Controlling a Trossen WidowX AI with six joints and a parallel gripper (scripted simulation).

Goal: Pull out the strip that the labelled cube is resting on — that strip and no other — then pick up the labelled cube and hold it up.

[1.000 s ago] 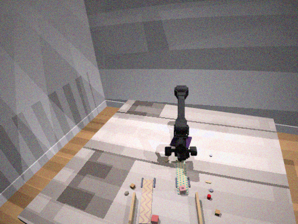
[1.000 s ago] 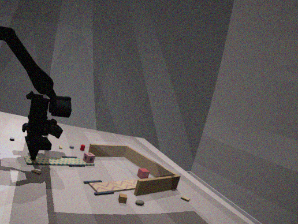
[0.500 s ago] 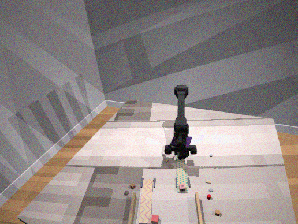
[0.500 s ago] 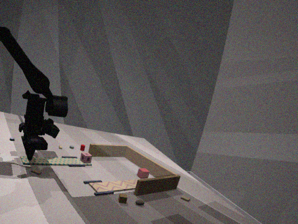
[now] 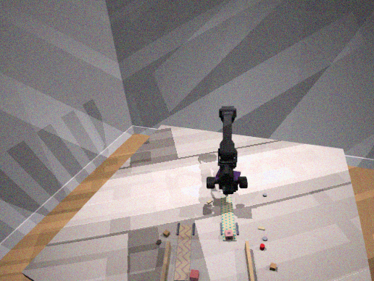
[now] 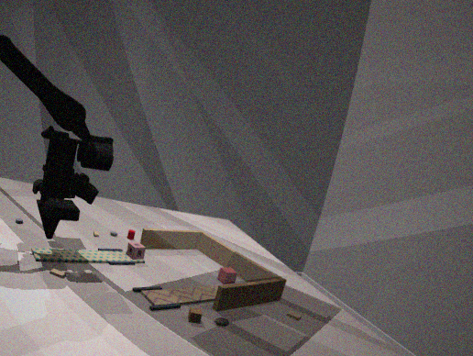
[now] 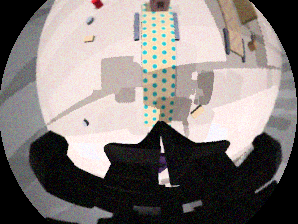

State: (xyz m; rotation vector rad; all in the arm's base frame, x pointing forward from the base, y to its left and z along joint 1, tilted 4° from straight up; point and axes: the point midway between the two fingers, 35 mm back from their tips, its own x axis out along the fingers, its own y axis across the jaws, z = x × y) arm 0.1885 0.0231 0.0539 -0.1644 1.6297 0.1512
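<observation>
My gripper tip is now 100 mm short of the green dotted strip, 20 mm to the right of it and 40 mm above it. The rest, counted from my gripper tip: labelled cube: 210 mm ahead, 40 mm to the left, 20 mm below; red cylinder: 230 mm ahead, 180 mm to the left, 30 mm below; grey pebble: 300 mm ahead, 240 mm to the right, 30 mm below.
</observation>
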